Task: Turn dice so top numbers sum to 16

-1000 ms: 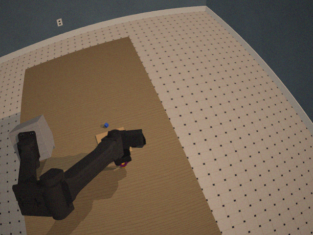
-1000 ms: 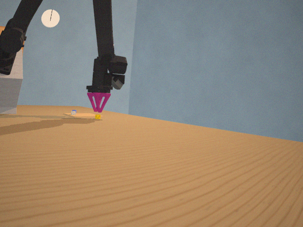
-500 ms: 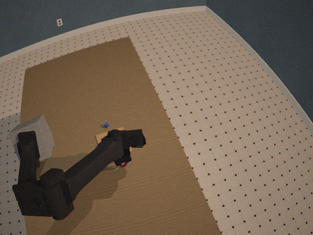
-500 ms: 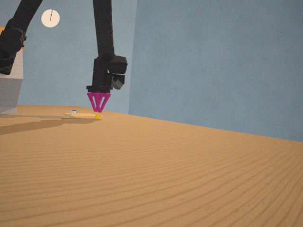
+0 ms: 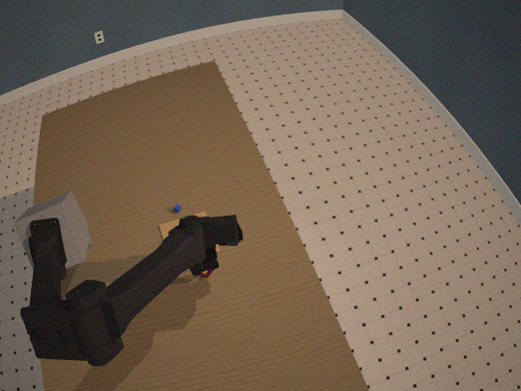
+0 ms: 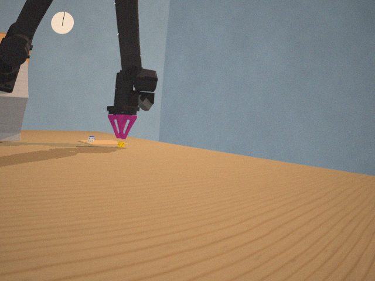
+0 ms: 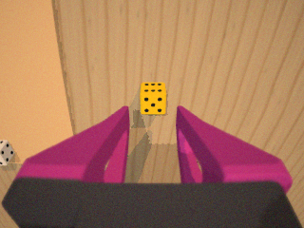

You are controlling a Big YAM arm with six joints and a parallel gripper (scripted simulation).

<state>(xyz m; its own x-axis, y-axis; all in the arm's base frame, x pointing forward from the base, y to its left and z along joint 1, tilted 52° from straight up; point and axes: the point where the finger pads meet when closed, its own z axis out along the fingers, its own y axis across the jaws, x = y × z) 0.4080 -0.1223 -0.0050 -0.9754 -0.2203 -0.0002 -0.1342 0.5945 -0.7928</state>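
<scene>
Now: hand 3 cm above the yellow die. Round my hand: mat (2 cm behind, 13 cm to the left, 3 cm below); then white die (7 cm behind, 12 cm to the left, 2 cm below); then blue die (3 cm behind, 23 cm to the left, 3 cm below).
</scene>
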